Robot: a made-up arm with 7 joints.
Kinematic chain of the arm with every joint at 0, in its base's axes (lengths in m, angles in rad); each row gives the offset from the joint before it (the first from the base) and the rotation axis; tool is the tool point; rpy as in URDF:
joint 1: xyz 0 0 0.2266 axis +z
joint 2: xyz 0 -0.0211 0.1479 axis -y
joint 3: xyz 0 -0.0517 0.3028 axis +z
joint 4: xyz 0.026 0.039 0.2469 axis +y
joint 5: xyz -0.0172 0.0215 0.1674 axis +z
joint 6: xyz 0 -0.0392 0.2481 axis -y
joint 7: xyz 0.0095 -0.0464 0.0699 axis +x
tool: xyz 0 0 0 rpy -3.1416 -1.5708 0
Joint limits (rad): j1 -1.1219..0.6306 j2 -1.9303..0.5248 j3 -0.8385..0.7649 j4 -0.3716..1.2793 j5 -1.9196..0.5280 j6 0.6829..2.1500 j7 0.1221..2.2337
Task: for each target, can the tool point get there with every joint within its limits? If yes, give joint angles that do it. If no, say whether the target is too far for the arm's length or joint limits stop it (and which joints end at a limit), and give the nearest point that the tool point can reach.
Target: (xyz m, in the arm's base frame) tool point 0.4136 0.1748 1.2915
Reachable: yes | joints 0.4143 -0.3995 -0.2514 0.2841 -1.1421 1.1214 0.3956
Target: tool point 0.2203 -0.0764 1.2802
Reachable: yes | joints 0.0329 0.0098 -0.0105 0.7679 -0.2197 2.0167 0.3822
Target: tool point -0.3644 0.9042 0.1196
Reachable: no: joint limits stop it (at a limit: joint 1, joint 2, joint 3, joint 4, joint 5) | nearest point 0.3123 0.6393 -0.0792 | short by 0.753 m
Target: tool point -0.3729 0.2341 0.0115
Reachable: no: joint limits stop it (at a limit: joint 1, joint 2, joint 3, joint 4, joint 5, joint 6) | nearest point 0.2790 0.4965 -0.2138 | short by 0.738 m
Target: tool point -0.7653 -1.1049 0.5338
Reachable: no: too far | nearest point -0.0886 -0.8555 0.5504 | short by 0.721 m
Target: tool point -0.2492 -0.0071 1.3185
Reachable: yes | joints -0.1837 0.2523 0.3552 0.2403 -0.5013 1.8067 1.6681
